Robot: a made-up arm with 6 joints.
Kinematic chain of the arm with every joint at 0, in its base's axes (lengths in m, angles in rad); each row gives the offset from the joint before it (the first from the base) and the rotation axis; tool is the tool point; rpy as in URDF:
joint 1: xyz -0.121 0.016 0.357 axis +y
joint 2: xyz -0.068 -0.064 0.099 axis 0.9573 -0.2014 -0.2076
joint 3: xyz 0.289 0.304 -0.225 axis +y
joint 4: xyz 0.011 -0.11 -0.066 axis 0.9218 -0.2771 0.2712
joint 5: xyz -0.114 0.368 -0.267 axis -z
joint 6: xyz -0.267 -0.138 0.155 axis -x
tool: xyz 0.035 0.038 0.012 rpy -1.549 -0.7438 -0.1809
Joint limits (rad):
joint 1: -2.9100..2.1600
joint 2: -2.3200..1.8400
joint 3: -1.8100..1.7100
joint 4: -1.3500..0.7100
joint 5: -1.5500..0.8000
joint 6: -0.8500..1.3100
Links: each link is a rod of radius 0.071 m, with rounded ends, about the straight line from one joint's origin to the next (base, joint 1, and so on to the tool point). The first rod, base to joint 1, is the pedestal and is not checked.
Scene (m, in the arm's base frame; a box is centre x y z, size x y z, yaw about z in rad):
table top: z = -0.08
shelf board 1: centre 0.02 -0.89 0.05 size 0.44 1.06 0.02 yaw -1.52
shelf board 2: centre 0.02 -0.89 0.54 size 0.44 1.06 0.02 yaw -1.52
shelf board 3: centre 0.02 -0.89 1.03 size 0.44 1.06 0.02 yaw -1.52
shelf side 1: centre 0.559 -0.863 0.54 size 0.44 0.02 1 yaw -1.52
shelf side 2: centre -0.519 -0.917 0.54 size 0.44 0.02 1 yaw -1.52
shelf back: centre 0.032 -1.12 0.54 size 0.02 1.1 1 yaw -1.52
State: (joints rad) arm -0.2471 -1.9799 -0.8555 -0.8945 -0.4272 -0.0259
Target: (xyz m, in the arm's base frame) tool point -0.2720 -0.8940 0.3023
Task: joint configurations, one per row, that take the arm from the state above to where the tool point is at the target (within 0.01 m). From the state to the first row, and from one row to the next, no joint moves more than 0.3 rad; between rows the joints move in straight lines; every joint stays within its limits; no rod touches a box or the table.
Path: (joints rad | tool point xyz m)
1: -0.1991 -2.0186 -0.7174 -0.8457 -0.1692 -0.0152 | -0.0802 -0.7813 0.2775
2: -0.1512 -2.0572 -0.5794 -0.7970 0.0887 -0.0046 | -0.1499 -0.8281 0.2852
3: -0.1032 -2.0959 -0.4413 -0.7482 0.3467 0.0061 | -0.2147 -0.8654 0.2936
4: -0.0552 -2.1346 -0.3033 -0.6995 0.6047 0.0167 | -0.2720 -0.8940 0.3023

